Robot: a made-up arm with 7 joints.
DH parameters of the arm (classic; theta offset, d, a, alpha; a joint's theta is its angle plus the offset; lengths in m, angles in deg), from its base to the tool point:
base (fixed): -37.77 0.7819 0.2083 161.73
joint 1: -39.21 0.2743 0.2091 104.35
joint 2: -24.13 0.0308 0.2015 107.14
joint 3: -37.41 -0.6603 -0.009 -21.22
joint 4: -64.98 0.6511 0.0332 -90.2
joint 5: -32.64 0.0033 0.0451 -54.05
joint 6: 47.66 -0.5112 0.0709 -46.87
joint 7: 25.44 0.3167 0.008 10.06
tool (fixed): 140.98 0.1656 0 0
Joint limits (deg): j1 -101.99..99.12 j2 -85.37..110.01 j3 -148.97..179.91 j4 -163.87..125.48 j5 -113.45..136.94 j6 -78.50..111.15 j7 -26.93..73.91
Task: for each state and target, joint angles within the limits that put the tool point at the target. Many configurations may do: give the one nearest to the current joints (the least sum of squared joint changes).
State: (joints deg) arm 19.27 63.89 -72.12 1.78 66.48 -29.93 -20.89
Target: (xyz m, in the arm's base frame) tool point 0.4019 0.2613 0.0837
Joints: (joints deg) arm -14.62 76.30 -69.96 -13.18 67.88 -27.91 -20.19
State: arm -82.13 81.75 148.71 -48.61 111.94 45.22 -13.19
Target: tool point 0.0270 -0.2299 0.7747
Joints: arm -88.32 50.92 103.46 -80.38 81.92 12.27 -8.51
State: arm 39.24 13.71 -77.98 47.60 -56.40 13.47 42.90
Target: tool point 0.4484 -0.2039 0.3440
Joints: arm 27.36 23.86 -74.69 53.66 -61.79 21.29 43.81
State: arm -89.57 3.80 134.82 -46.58 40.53 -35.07 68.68
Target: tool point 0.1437 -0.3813 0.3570
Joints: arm -88.79 33.81 113.75 -57.93 46.71 -15.72 70.38
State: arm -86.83 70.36 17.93 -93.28 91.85 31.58 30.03
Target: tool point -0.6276 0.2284 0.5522
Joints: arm -101.99 62.22 15.32 -97.58 90.11 2.59 41.25
